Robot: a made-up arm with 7 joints.
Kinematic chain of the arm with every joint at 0, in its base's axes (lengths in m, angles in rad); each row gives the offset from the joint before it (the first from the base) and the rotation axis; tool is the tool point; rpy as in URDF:
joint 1: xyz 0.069 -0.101 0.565 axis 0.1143 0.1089 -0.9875
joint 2: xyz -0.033 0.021 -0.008 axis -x
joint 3: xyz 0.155 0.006 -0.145 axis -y
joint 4: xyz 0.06 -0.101 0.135 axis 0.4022 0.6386 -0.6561
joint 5: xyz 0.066 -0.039 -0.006 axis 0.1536 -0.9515 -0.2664
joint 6: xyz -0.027 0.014 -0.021 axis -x
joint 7: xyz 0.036 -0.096 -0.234 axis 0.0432 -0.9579 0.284
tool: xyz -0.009 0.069 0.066 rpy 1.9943 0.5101 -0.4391
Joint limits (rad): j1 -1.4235..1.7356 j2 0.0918..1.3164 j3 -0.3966..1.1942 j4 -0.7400..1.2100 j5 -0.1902..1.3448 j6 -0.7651..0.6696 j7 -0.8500..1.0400
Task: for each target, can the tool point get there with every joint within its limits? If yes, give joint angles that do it. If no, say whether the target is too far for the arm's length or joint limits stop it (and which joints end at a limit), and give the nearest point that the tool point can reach.
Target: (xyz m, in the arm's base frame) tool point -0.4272 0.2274 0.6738
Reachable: no: joint limits stop it (at a limit: joint 1, joint 2, joint 4, joint 5, joint 7) | nearest point -0.1754 0.1377 0.6490 | short by 0.268 m
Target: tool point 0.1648 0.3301 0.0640
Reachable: no: joint limits stop it (at a limit: joint 1, joint 2, joint 3, joint 7) | nearest point 0.2032 0.2462 0.2910 | short by 0.245 m
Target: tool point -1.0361 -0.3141 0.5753
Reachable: no: too far | nearest point -0.3357 -0.3133 0.5300 | short by 0.702 m
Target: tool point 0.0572 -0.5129 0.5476
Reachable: yes | joints 1.1998 0.8469 0.0541 -0.5038 0.4182 0.3450 0.0693
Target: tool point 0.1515 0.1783 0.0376
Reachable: no: joint limits stop it (at a limit: joint 1, joint 2, joint 3, joint 7) | nearest point 0.2015 0.1409 0.2648 | short by 0.236 m
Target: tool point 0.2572 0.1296 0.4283
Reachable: yes | joints -1.0971 0.2050 0.3233 0.2249 0.4240 -0.6237 0.5625
